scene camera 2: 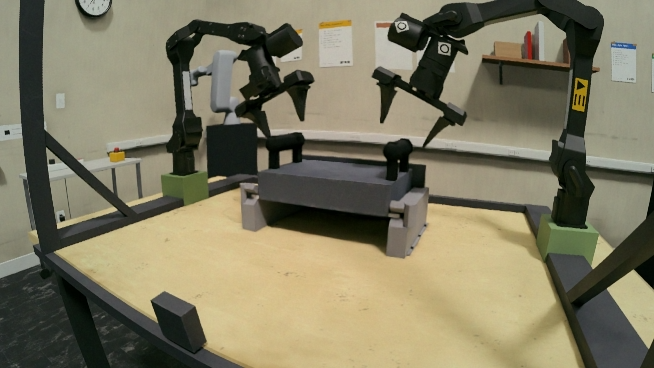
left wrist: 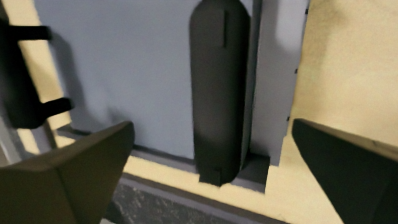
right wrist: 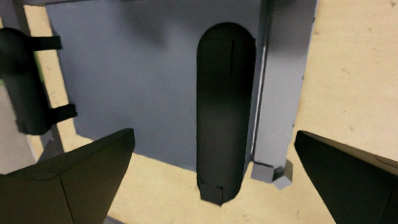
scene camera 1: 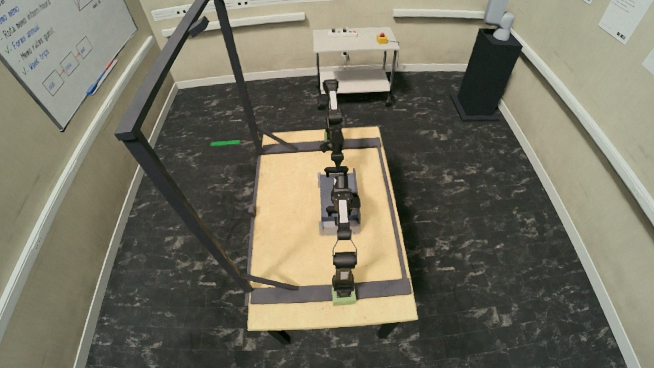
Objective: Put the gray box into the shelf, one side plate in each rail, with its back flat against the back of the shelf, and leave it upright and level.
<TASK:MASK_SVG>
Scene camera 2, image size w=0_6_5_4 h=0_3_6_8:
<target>my left gripper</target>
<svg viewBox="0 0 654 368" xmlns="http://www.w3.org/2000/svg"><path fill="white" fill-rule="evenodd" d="M309 71L297 69L284 76L284 82L282 82L278 73L280 68L276 67L274 62L265 62L255 66L249 75L249 83L239 89L245 100L235 107L236 117L250 119L268 138L271 134L265 110L259 110L262 109L262 104L286 90L292 98L300 121L304 121L307 92L311 88L309 84L315 81Z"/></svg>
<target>my right gripper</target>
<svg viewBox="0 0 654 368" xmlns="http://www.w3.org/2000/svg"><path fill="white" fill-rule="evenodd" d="M378 66L371 77L379 80L379 82L376 82L376 85L380 86L381 95L380 123L384 123L393 98L398 92L394 90L397 86L443 111L444 115L439 116L423 143L423 148L448 125L454 126L457 123L463 126L467 113L451 102L447 105L439 100L445 79L450 71L448 68L430 58L422 56L408 83L401 79L402 76L382 66Z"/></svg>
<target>gray box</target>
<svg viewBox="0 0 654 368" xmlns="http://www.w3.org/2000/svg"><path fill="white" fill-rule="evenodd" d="M268 136L265 146L268 150L269 169L258 171L259 194L251 194L251 197L392 218L400 218L403 213L391 212L390 203L391 201L400 201L411 190L412 169L409 169L409 155L413 151L413 144L409 139L400 138L400 140L387 142L383 148L383 155L387 160L386 167L302 160L302 146L305 143L305 137L302 132ZM292 149L292 162L280 165L280 152Z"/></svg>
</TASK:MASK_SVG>
